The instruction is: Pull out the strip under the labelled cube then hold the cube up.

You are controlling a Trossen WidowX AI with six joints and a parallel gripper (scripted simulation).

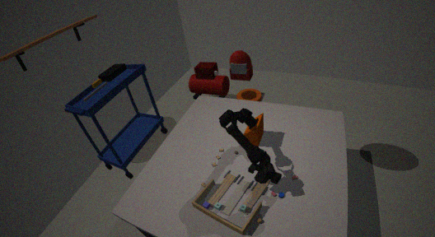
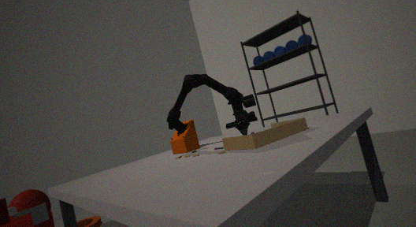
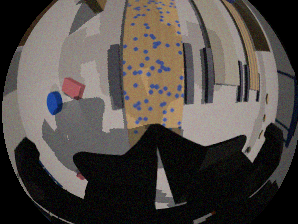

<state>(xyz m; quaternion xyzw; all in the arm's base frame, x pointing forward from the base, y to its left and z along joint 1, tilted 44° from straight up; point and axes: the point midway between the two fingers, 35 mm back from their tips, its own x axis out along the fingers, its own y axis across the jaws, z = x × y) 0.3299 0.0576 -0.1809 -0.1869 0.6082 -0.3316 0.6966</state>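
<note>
Right now my gripper tip is 12 cm to the right of the blue piece and 6 cm short of it.
</note>
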